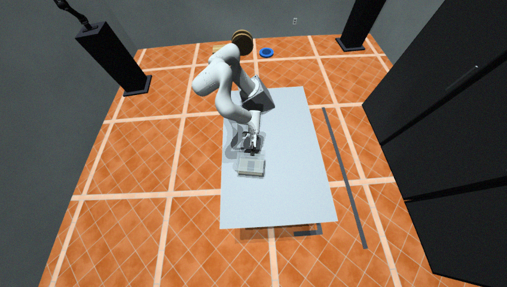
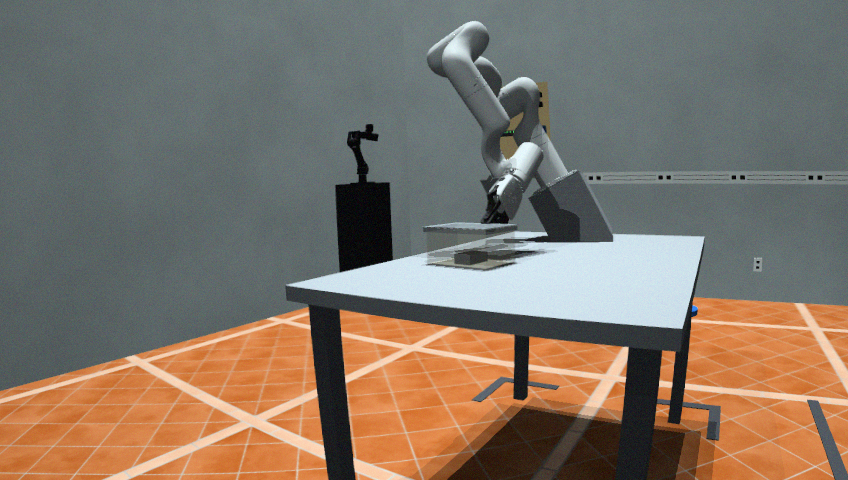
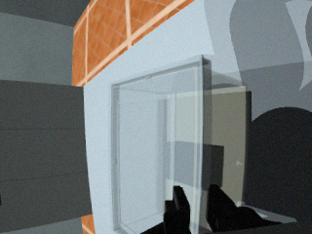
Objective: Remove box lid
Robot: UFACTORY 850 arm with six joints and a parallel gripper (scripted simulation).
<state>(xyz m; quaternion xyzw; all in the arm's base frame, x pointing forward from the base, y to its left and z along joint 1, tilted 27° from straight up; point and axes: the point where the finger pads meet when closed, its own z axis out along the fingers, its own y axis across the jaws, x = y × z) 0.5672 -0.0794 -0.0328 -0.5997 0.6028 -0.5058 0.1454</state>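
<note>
Right now my hand is 70 mm short of the lid, 30 mm to the left of it and 10 mm above it. From my hand the other things lie so: clear box 70 mm ahead, 60 mm below, 30 mm to the right.
</note>
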